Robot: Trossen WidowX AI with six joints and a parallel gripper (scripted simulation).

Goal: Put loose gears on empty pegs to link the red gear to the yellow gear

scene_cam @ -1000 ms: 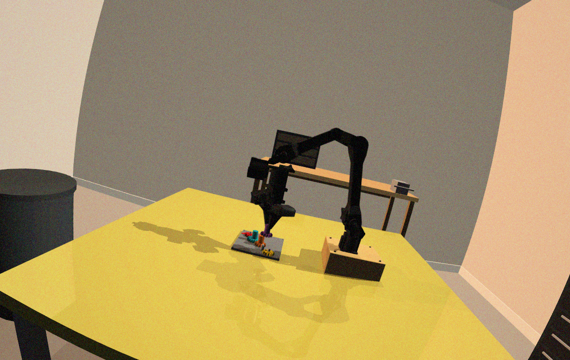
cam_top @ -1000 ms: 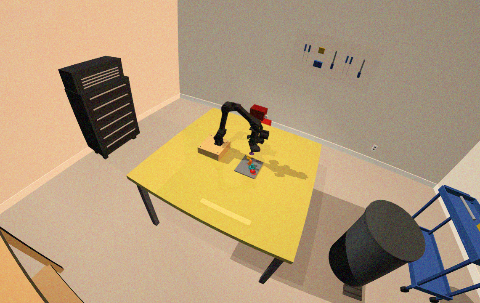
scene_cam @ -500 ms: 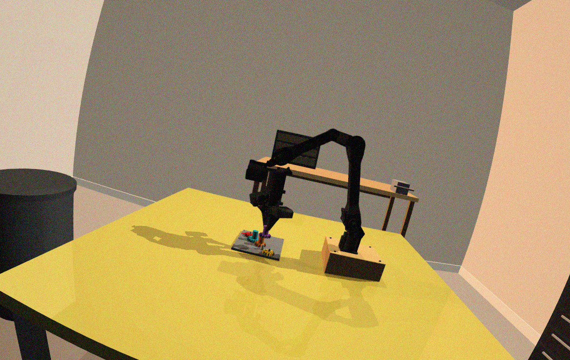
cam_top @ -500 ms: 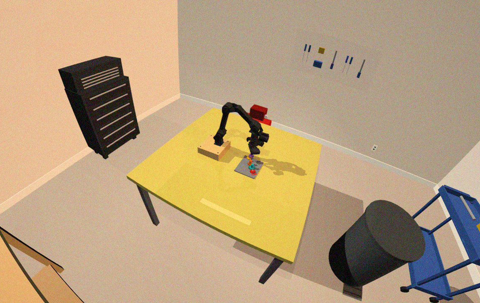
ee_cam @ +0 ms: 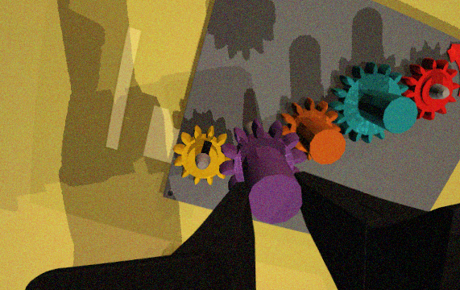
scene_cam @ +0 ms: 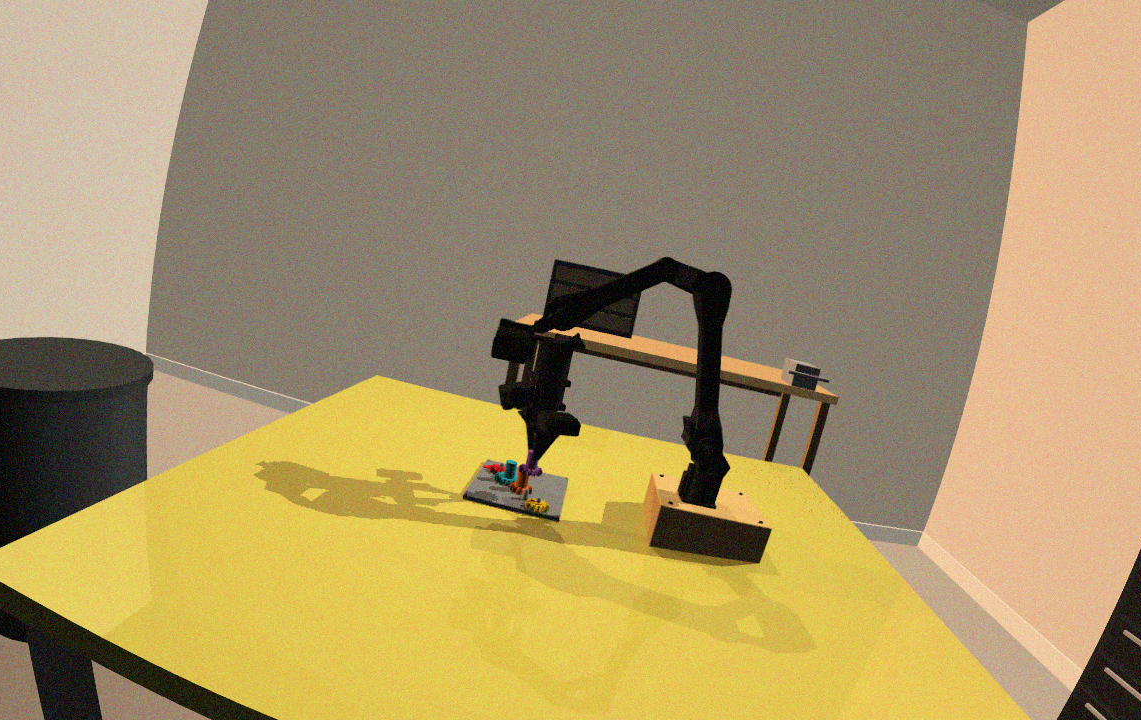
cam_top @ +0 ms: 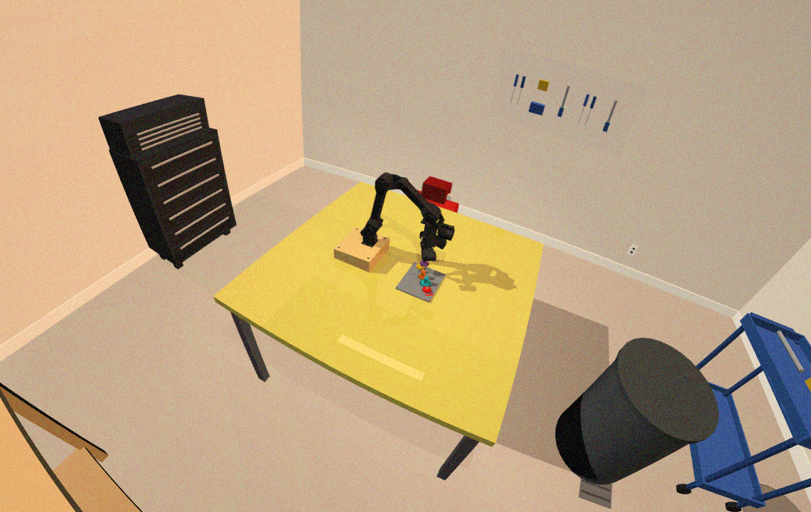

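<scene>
My gripper tip is 60 mm above the orange gear, 40 mm to the left of it and 10 mm short of it. The rest, counted from my gripper tip: purple gear 10 mm below; grey board 80 mm below, 60 mm to the right, 20 mm ahead; yellow gear 70 mm below, 30 mm to the left, 20 mm behind.
</scene>
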